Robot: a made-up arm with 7 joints.
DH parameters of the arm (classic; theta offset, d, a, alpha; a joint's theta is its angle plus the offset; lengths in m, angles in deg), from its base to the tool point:
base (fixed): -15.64 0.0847 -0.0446 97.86
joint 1: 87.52 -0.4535 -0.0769 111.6
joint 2: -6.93 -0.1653 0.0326 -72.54
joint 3: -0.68 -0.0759 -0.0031 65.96
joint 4: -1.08 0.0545 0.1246 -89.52
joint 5: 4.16 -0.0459 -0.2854 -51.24
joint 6: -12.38 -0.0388 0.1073 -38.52
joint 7: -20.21 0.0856 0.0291 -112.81
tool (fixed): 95.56 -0.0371 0 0
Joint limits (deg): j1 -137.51..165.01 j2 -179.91..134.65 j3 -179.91..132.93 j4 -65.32..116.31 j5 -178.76..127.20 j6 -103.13..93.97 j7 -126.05..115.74
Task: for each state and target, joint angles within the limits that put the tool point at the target. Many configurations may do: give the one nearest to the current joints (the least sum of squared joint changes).
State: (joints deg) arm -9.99 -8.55 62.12 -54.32 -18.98 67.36 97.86
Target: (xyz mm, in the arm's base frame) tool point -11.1 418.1 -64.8
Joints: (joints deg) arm -19.08 -30.75 54.20 -65.32 4.22 78.70 99.47
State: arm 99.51 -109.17 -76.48 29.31 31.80 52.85 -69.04
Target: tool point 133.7 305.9 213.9
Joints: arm 95.38 -112.50 -38.45 43.21 72.55 31.36 -63.37
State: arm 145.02 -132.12 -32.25 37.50 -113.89 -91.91 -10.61
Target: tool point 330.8 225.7 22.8
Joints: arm 148.95 -134.28 -6.88 41.83 -64.70 -70.63 -0.80
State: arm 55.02 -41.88 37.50 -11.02 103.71 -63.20 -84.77
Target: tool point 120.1 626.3 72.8
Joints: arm 60.01 -66.03 41.77 -11.56 63.81 -44.82 -92.67
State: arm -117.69 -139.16 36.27 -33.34 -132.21 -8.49 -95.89
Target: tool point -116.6 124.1 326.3
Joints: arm -98.79 -154.22 52.30 -65.32 -88.13 -15.61 -105.71
